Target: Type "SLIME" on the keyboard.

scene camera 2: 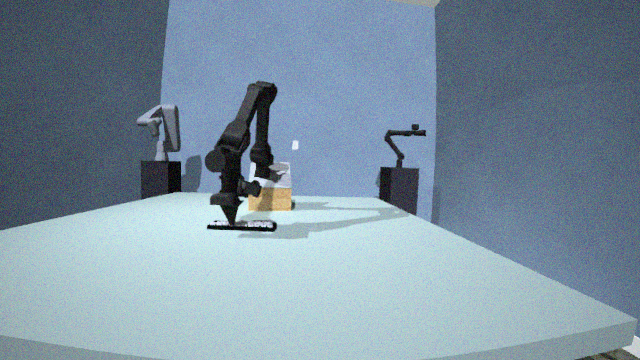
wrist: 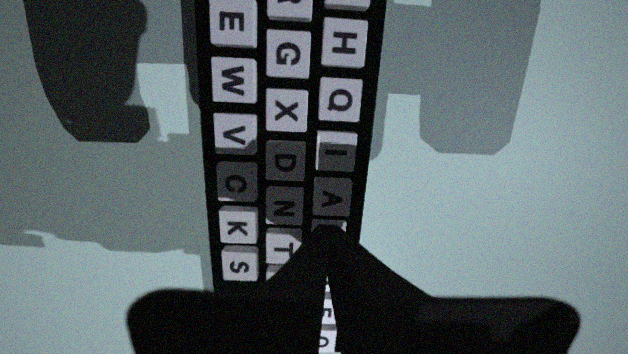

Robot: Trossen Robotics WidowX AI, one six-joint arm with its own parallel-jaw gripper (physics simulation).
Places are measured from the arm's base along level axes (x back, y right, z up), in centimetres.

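Pixels of known places: gripper, between the fingertips: [scene camera 2: 232, 225] [wrist: 326, 234]; arm's base, origin of its link: [scene camera 2: 262, 172].
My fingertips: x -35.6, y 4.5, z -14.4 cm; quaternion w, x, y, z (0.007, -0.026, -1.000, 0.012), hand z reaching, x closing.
For each thing: its top centre in the pictures, then the offset to it from my fingertips. Level surfaces: height alone.
- slim black keyboard, centre of its top: [wrist: 285, 174] [scene camera 2: 242, 222] dx +1.7, dy -2.9, dz +0.4 cm
- I key, centre of its top: [wrist: 336, 152] dx -0.3, dy -3.7, dz +0.4 cm
- S key, centre of its top: [wrist: 239, 266] dx +3.8, dy +1.3, dz +0.4 cm
- E key, centre of its top: [wrist: 231, 20] dx +3.3, dy -8.2, dz +0.4 cm
- pale table, height of its surface: dz -1.2 cm
A slim black keyboard [scene camera 2: 255, 229] [wrist: 375, 50] with white letter keys lies flat on the table. My gripper [scene camera 2: 232, 223] [wrist: 326, 234] is shut and empty, pointing down with its tips at the keyboard. In the wrist view the tips cover most of the L key [wrist: 320, 226], hiding its letter; it is beside the A key [wrist: 332, 196]. They appear to touch the key. The I key [wrist: 336, 151] is one past A, partly shaded. The S key [wrist: 240, 263] is lower left and the E key [wrist: 233, 22] upper left. The M key cannot be made out.
A box [scene camera 2: 277, 200] with an orange front and pale top stands behind the keyboard on the pale table [scene camera 2: 320, 285]. Beyond the table, a grey arm [scene camera 2: 171, 127] stands on a dark pedestal at left, and a black arm [scene camera 2: 395, 146] on another at right.
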